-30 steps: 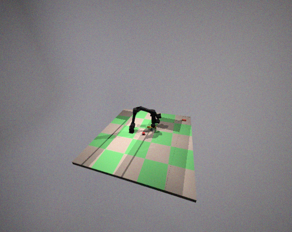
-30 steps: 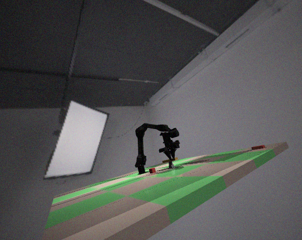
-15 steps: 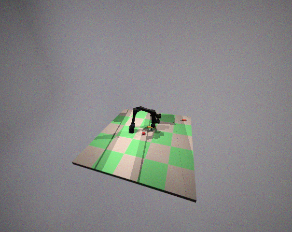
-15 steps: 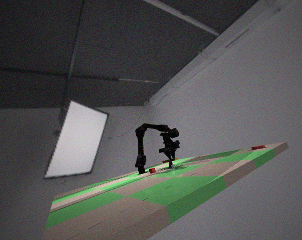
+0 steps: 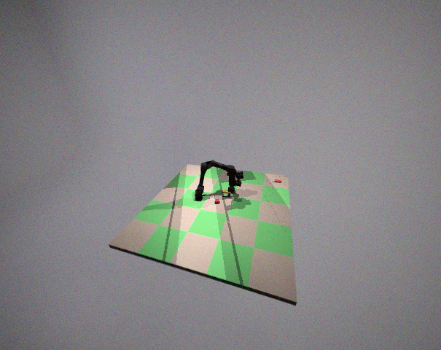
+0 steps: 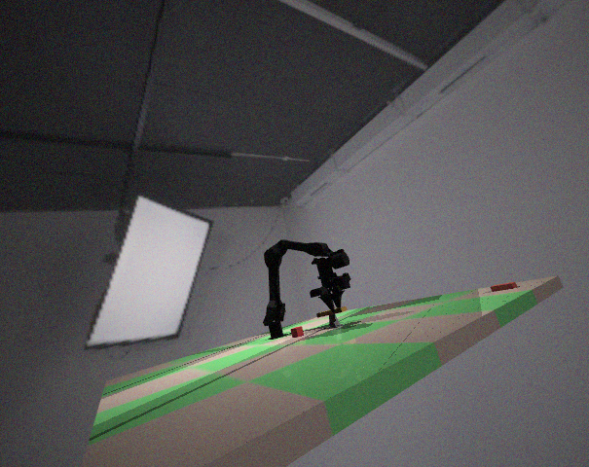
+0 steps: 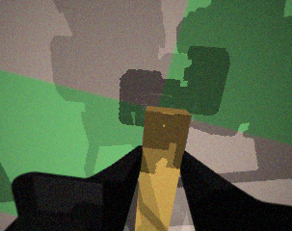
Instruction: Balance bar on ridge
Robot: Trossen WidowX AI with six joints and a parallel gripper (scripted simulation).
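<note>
Now: gripper tip 3 cm past the yellow bar. The rest, counted from my gripper tip: flat red block (43 cm ahead, 38 cm to the left, 5 cm below); red cube (12 cm behind, 13 cm to the right, 4 cm below).
</note>
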